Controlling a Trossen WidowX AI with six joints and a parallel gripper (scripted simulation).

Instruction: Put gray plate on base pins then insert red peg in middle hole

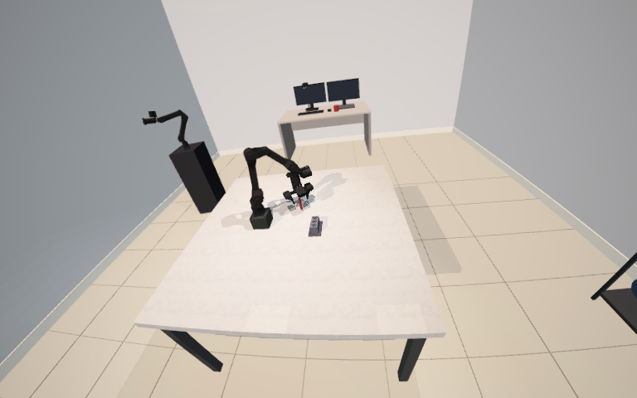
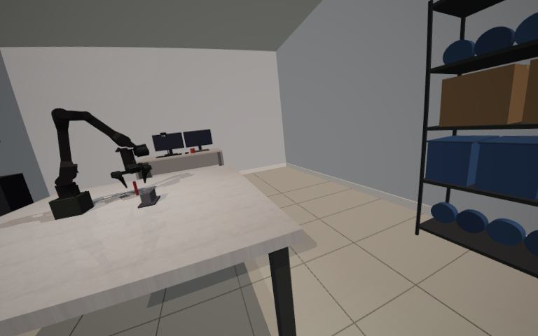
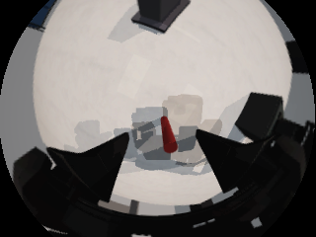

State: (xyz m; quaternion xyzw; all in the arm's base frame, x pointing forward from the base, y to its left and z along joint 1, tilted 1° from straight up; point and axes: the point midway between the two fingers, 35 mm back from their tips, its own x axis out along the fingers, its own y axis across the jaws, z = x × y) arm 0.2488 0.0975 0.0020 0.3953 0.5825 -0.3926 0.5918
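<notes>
Now: the red peg 10 mm behind my gripper tip and 10 mm below it. The rest, counted from my gripper tip: gray plate 80 mm ahead, 220 mm to the right, 10 mm below.
</notes>
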